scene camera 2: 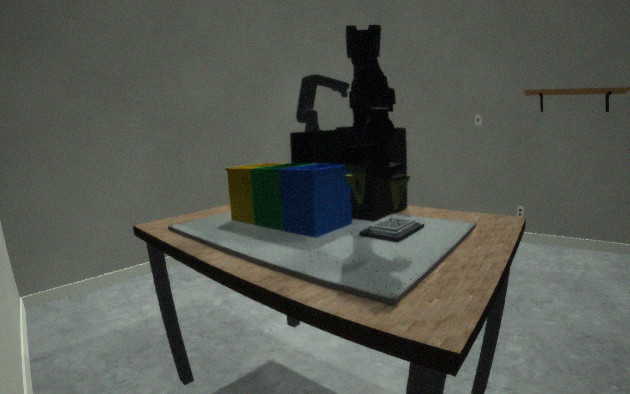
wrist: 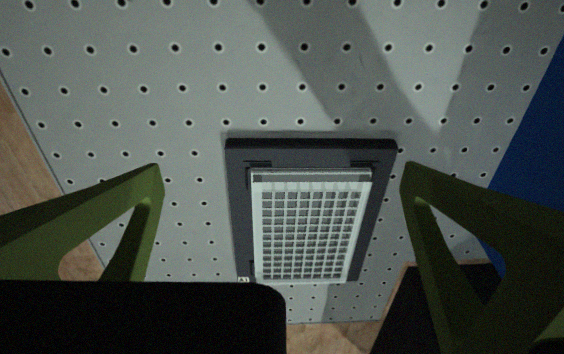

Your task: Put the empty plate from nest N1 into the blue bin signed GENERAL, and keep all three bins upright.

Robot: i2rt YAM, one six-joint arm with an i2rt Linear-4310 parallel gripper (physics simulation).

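Places are measured from the arm's base along level axes (x ahead, y left, z up), in metres.
Pixels of known places: gripper, fingertip midpoint: (scene camera 2: 377, 205) (wrist: 281, 176); arm's base, link origin: (scene camera 2: 362, 128).
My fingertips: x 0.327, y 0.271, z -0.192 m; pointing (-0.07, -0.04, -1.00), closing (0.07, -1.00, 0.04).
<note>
Ahead of a thing's pixels: the offset from my fingertips to its top centre. Level surfaces: height alone.
A pale plate {0.071 m down, 0.126 m back, 0.030 m right} (scene camera 2: 397, 225) (wrist: 306, 235) with a grid of square wells lies flat in a dark nest {0.083 m down, 0.126 m back, 0.030 m right} (scene camera 2: 400, 237) (wrist: 310, 152). A small label at one nest corner seems to read A1. My gripper (scene camera 2: 378, 206) (wrist: 281, 176) is open, its two green fingers wide apart. It hangs above the nest, with a finger on either side of the plate in the wrist view, touching neither. The blue bin {0.082 m up, 0.044 m back, 0.238 m right} (scene camera 2: 332, 200) (wrist: 537, 140) stands upright. The green bin {0.082 m up, 0.036 m back, 0.369 m right} (scene camera 2: 267, 197) and yellow bin {0.082 m up, 0.028 m back, 0.500 m right} (scene camera 2: 241, 195) stand upright beside it in a row. No sign is readable on the bins.
The bins and nest stand on a grey perforated board {0.098 m down} (scene camera 2: 300, 260) (wrist: 100, 22) on a wooden table {0.111 m down} (scene camera 2: 450, 310) (wrist: 22, 165). The blue bin is close to the right-hand finger's side in the wrist view. A black block (scene camera 2: 320, 145) stands behind the bins, at the arm's base.
</note>
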